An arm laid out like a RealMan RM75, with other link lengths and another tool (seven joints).
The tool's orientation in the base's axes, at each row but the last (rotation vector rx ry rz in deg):
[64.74, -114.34, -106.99]
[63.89, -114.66, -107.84]
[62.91, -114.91, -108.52]
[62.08, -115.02, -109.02]
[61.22, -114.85, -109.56]
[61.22, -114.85, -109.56]
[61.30, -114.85, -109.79]
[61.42, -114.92, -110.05]
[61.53, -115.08, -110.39]
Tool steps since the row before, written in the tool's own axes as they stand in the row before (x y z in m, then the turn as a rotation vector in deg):
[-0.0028, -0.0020, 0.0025, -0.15, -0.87, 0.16]
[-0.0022, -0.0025, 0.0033, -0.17, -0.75, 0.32]
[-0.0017, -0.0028, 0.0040, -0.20, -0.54, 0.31]
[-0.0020, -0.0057, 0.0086, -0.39, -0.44, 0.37]
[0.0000, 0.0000, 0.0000, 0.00, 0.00, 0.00]
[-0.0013, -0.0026, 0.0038, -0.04, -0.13, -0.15]
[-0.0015, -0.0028, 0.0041, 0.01, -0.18, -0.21]
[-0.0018, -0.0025, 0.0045, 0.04, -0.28, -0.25]
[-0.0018, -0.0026, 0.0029, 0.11, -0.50, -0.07]
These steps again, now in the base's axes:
[0.0012, 0.0039, -0.0013, 0.35, 0.29, -0.77]
[0.0006, 0.0041, -0.0021, 0.22, 0.42, -0.69]
[0.0000, 0.0044, -0.0027, 0.17, 0.41, -0.48]
[-0.0014, 0.0085, -0.0060, 0.23, 0.56, -0.33]
[0.0000, 0.0000, 0.0000, 0.00, 0.00, 0.00]
[-0.0003, 0.0040, -0.0026, 0.16, -0.09, -0.08]
[-0.0002, 0.0044, -0.0027, 0.18, -0.16, -0.14]
[-0.0003, 0.0049, -0.0024, 0.22, -0.20, -0.23]
[0.0007, 0.0036, -0.0022, 0.15, -0.08, -0.49]

